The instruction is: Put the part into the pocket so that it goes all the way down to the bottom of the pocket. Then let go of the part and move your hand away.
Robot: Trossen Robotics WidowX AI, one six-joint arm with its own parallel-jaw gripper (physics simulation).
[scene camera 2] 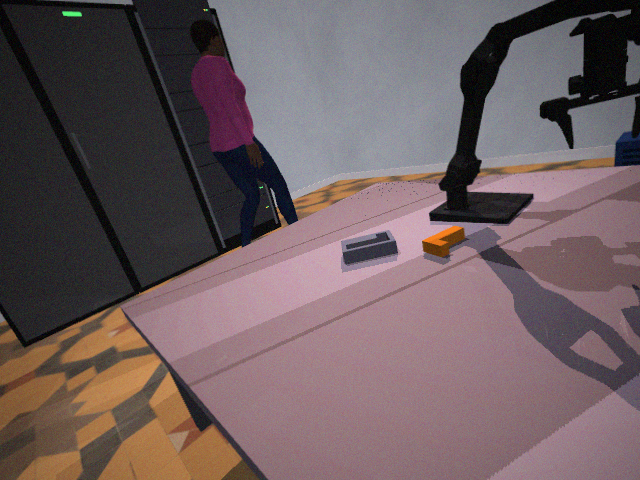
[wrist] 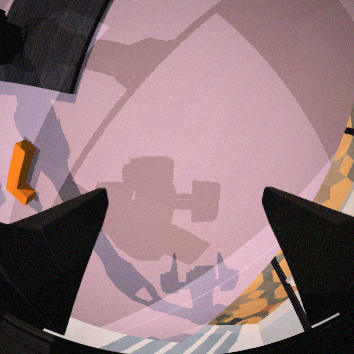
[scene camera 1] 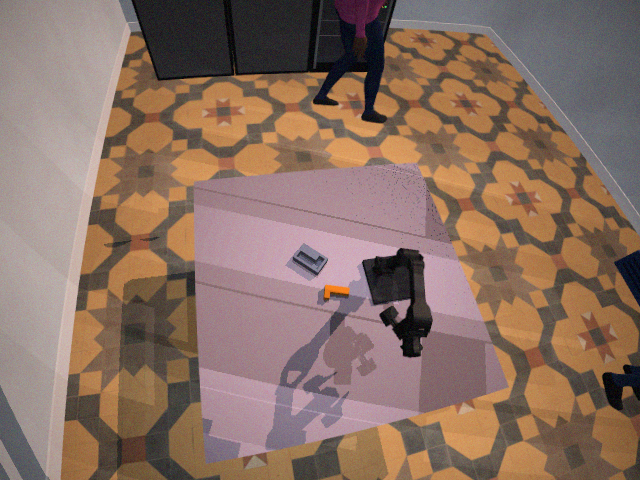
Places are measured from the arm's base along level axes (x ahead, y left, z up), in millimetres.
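Pixels of known places: gripper, fingertip midpoint: [scene camera 2: 601,143] [wrist: 186,195] [scene camera 1: 394,336]; arm's base, origin of the base link: [scene camera 2: 457,206] [wrist: 11,44] [scene camera 1: 379,268].
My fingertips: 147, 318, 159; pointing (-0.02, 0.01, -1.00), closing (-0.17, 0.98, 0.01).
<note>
For each thing: its middle in the pictures, then the offset to it from my fingertips, as dx, dy, dz. Level surfaces: height alone.
- orange L-shaped part, body centre: [wrist: 23,173] [scene camera 2: 448,240] [scene camera 1: 336,293] +95, -279, -167
- grey block, body centre: [scene camera 2: 368,246] [scene camera 1: 310,259] +145, -476, -164
- pink table, its level: dz -182
An orange L-shaped part [scene camera 1: 337,290] [scene camera 2: 449,237] [wrist: 19,170] lies flat on the table, apart from the block. A grey block [scene camera 1: 305,264] [scene camera 2: 370,253] with an L-shaped pocket in its top stands a short way from the part, farther from the arm. The pocket is empty. My gripper [scene camera 2: 603,141] [wrist: 186,195] is open, with nothing between its fingers. It hangs high above the table, well to the side of the part. In the wrist view the part is at the left edge, beyond the left finger, and the block does not show.
The arm's black base plate [scene camera 1: 379,291] [scene camera 2: 480,209] [wrist: 55,45] sits on the pink table [scene camera 1: 242,330] [scene camera 2: 310,392] [wrist: 215,125], close to the part. Shadows of the arm cross the table. A person [scene camera 1: 360,51] [scene camera 2: 222,103] stands beyond the table by dark cabinets [scene camera 1: 273,36] [scene camera 2: 103,129].
</note>
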